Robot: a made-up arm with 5 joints.
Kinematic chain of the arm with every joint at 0, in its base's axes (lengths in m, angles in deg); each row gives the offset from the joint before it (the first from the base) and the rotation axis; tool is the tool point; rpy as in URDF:
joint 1: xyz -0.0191 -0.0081 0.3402 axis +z
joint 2: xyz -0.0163 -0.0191 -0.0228 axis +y
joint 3: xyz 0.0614 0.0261 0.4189 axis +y
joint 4: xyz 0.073 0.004 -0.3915 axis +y
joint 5: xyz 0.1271 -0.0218 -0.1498 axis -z
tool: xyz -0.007 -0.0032 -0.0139 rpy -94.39 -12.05 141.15
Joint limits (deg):
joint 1: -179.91..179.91
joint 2: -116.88..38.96
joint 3: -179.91..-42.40
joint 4: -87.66..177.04
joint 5: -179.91..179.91
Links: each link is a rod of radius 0.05 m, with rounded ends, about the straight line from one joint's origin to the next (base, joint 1, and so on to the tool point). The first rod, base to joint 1, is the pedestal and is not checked.
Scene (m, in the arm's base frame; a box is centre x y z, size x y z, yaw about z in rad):
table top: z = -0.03
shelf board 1: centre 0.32 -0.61 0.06 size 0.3 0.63 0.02 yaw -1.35
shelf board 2: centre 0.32 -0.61 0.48 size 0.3 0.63 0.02 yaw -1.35
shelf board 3: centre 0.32 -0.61 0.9 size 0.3 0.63 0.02 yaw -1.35
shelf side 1: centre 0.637 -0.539 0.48 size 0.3 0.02 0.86 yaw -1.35
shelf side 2: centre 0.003 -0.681 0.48 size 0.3 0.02 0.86 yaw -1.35
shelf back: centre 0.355 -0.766 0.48 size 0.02 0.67 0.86 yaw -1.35
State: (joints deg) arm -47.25 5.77 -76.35 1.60 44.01
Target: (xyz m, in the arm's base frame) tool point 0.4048 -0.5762 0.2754
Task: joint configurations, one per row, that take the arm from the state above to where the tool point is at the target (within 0.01 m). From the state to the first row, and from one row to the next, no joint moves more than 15 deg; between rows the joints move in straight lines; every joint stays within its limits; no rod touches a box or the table.
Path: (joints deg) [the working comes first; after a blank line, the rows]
Joints at the target: -52.60 30.12 -64.28 6.90 43.94
Straight joint move there: touches shelf board 2.

1: -41.53 -5.70 -64.91 2.81 44.00
2: -35.82 -17.17 -53.47 4.02 43.99
3: -36.62 -9.53 -49.78 18.24 43.84
4: -37.42 -1.89 -46.09 32.47 43.69
5: -38.22 5.75 -42.40 46.69 43.54
6: -43.02 13.87 -49.69 33.43 43.67
7: -47.81 21.99 -56.99 20.16 43.80
8: -52.60 30.12 -64.28 6.90 43.94

